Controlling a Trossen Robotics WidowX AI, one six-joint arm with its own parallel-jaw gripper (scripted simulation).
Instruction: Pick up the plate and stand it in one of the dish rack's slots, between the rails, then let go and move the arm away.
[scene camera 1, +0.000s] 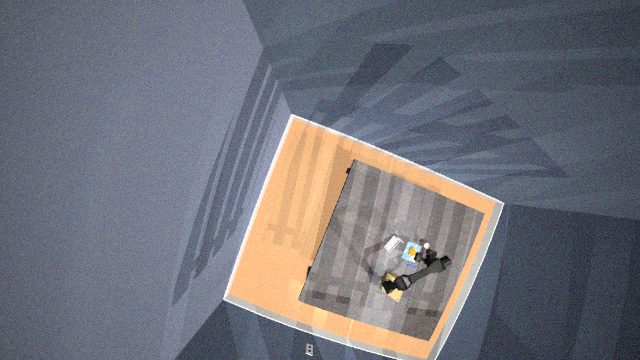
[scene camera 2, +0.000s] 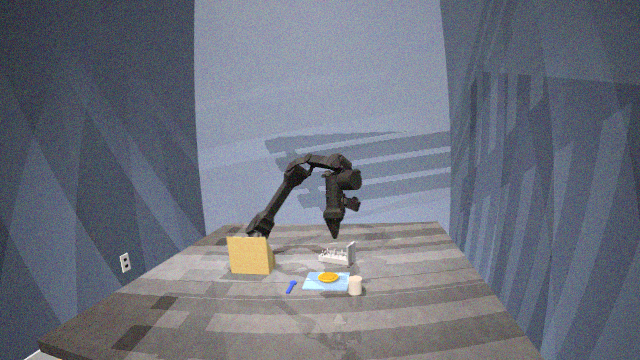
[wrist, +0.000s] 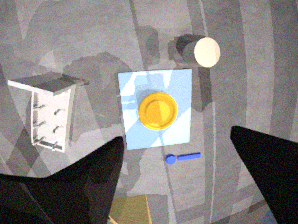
Note:
My gripper (scene camera 2: 335, 236) is open, holding nothing. I also see a yellow plate (wrist: 158, 110), a dish rack (wrist: 52, 99) and a white cup (wrist: 202, 53).
My gripper shows as well in the wrist view (wrist: 178, 137).

